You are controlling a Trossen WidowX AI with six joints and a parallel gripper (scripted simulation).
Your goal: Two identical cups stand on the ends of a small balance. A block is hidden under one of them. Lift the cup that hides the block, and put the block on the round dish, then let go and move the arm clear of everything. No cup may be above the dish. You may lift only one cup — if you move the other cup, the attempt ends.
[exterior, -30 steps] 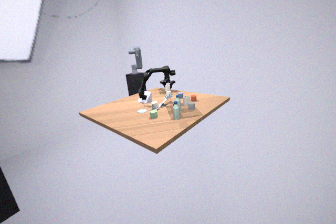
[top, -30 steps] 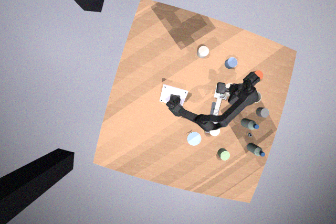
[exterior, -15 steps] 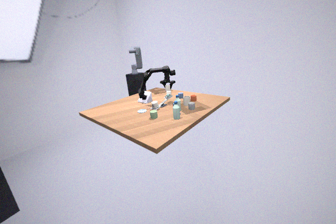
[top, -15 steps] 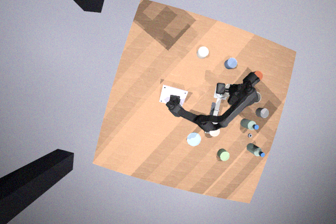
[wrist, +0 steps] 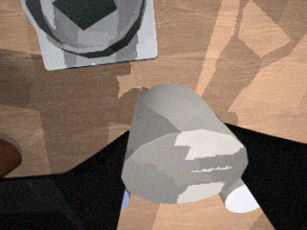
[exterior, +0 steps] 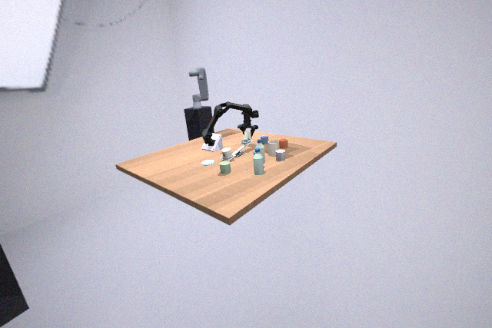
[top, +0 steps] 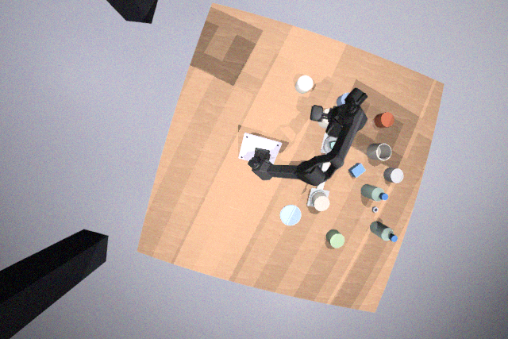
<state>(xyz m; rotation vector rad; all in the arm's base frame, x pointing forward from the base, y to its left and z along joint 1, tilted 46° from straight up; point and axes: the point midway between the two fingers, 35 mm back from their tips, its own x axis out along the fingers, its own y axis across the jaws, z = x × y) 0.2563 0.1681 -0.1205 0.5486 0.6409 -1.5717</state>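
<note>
The round light-blue dish lies 47 cm to the right of my gripper tip, 8 cm below it and 6 cm behind it. Round my gripper tip: blue block: 22 cm ahead, 20 cm to the right, 7 cm below; balance beam: 23 cm to the right, 5 cm below, 5 cm ahead; blue cylinder: 13 cm to the left, 10 cm ahead, 5 cm below.
</note>
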